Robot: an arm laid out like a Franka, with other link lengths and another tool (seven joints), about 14 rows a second.
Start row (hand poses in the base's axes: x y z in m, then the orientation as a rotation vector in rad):
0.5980, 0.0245, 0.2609, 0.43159, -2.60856, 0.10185
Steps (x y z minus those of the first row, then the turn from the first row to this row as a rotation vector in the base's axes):
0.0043, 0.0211, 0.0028, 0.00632, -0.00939, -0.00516
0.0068, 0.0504, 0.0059, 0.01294, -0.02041, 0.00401
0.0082, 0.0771, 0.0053, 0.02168, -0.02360, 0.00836
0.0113, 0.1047, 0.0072, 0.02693, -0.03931, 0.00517
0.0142, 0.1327, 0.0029, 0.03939, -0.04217, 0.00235
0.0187, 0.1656, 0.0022, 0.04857, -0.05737, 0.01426
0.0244, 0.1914, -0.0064, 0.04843, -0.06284, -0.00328
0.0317, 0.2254, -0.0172, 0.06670, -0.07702, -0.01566
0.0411, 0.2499, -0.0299, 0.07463, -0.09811, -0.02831
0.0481, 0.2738, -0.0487, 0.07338, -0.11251, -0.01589
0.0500, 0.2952, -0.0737, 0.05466, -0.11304, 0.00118
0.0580, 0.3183, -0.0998, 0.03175, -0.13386, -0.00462
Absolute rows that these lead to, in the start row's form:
0.6023, 0.0456, 0.2637, 0.42758, -2.61974, 0.09414
0.6048, 0.0749, 0.2668, 0.44258, -2.62984, 0.09123
0.6062, 0.1016, 0.2662, 0.45158, -2.63343, 0.08201
0.6093, 0.1292, 0.2681, 0.45015, -2.65027, 0.07776
0.6122, 0.1572, 0.2638, 0.45100, -2.65542, 0.06107
0.6167, 0.1901, 0.2631, 0.47097, -2.66929, 0.05652
0.6224, 0.2159, 0.2545, 0.44791, -2.67810, 0.05200
0.6297, 0.2499, 0.2437, 0.43862, -2.69681, 0.02672
0.6391, 0.2744, 0.2310, 0.42550, -2.72092, 0.01652
0.6461, 0.2983, 0.2122, 0.44253, -2.73273, 0.02573
0.6480, 0.3197, 0.1872, 0.45890, -2.72754, 0.05692
0.6560, 0.3428, 0.1611, 0.44389, -2.74584, 0.09072

